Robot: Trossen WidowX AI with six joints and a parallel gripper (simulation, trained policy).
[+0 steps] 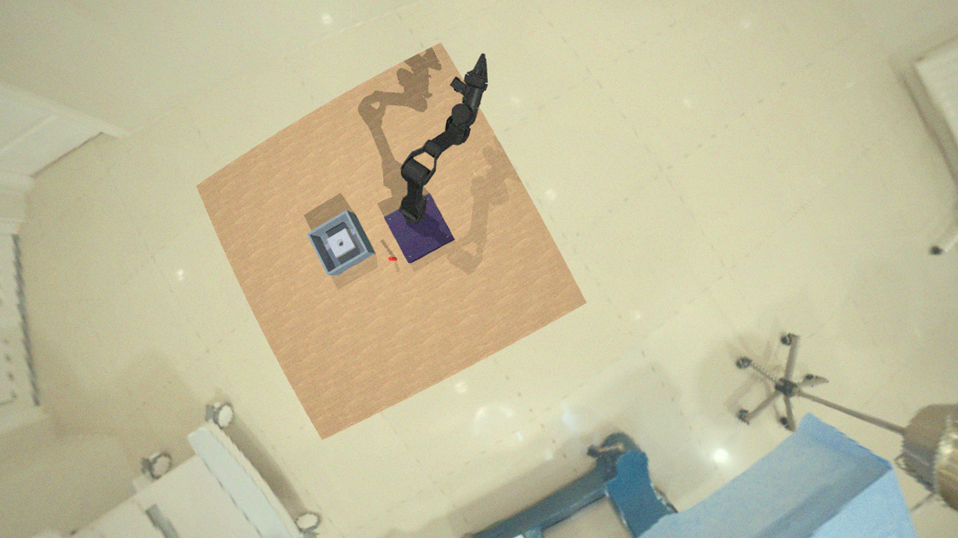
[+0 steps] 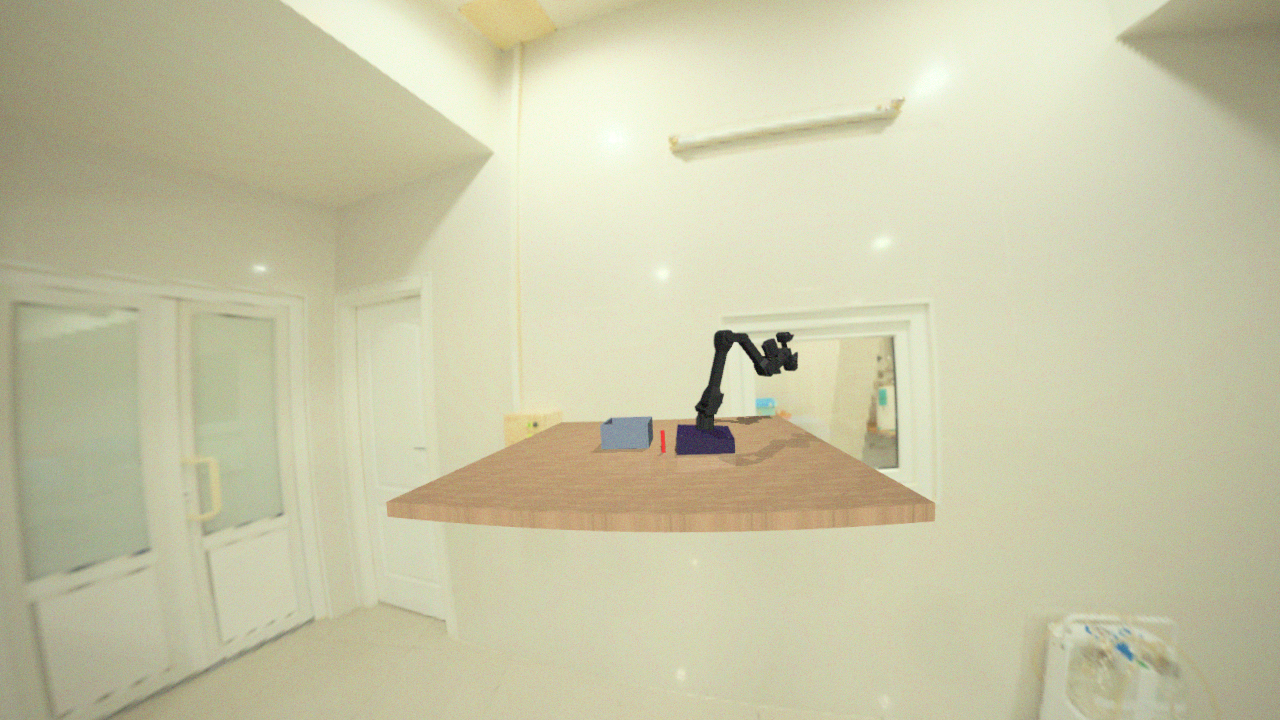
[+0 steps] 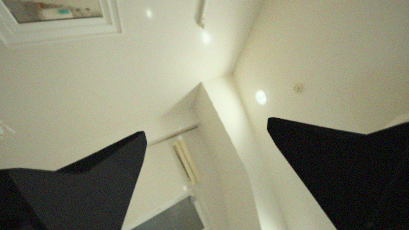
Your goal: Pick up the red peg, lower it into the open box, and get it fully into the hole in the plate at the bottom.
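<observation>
The red peg is 54 cm ahead of my gripper tip, 48 cm to the left of it and 35 cm below it. The rest, counted from my gripper tip: light grey plate: 72 cm ahead, 36 cm to the left, 34 cm below; then grey-blue box: 72 cm ahead, 36 cm to the left, 36 cm below.
</observation>
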